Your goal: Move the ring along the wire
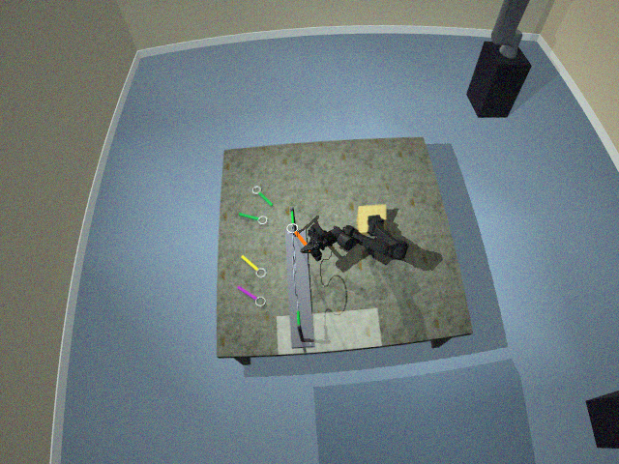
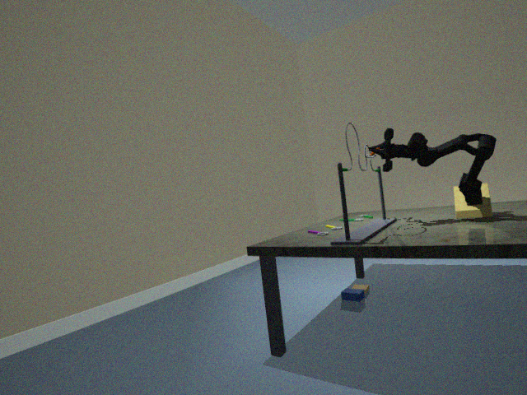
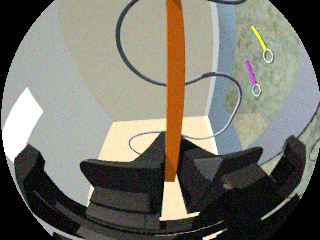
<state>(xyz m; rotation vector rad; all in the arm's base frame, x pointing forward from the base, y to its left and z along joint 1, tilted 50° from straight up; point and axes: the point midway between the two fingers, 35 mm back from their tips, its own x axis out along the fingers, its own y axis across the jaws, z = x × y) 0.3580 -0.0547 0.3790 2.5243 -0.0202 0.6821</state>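
Right now the orange-handled ring is 10 mm ahead of my gripper tip, 90 mm to the right of it and 20 mm below it.
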